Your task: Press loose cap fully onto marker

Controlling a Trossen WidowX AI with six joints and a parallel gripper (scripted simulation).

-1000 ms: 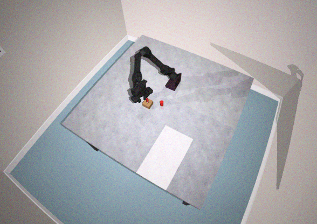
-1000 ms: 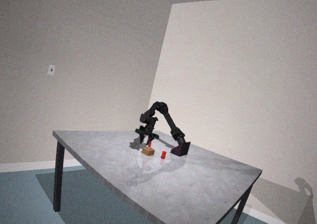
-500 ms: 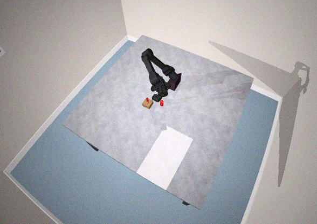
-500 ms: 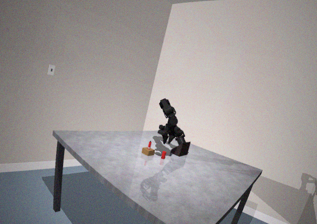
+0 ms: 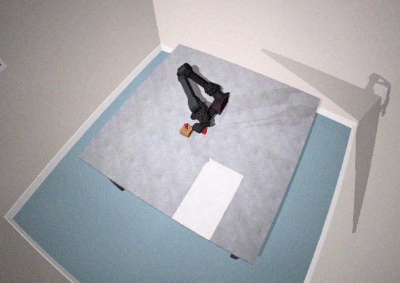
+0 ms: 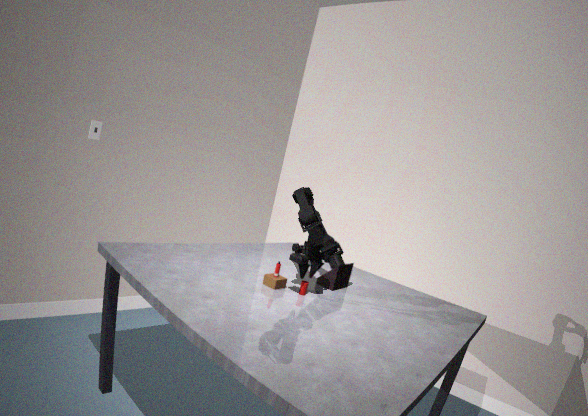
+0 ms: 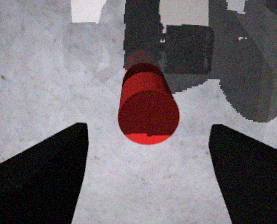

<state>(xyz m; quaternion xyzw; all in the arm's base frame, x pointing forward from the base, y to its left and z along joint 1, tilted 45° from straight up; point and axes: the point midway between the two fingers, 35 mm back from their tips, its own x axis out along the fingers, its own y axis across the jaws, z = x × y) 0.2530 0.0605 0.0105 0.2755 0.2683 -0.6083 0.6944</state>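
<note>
Now: gripper tip 40 mm above the red cap. Round my gripper tip: holder block: 70 mm ahead, 100 mm to the right, 50 mm below.
</note>
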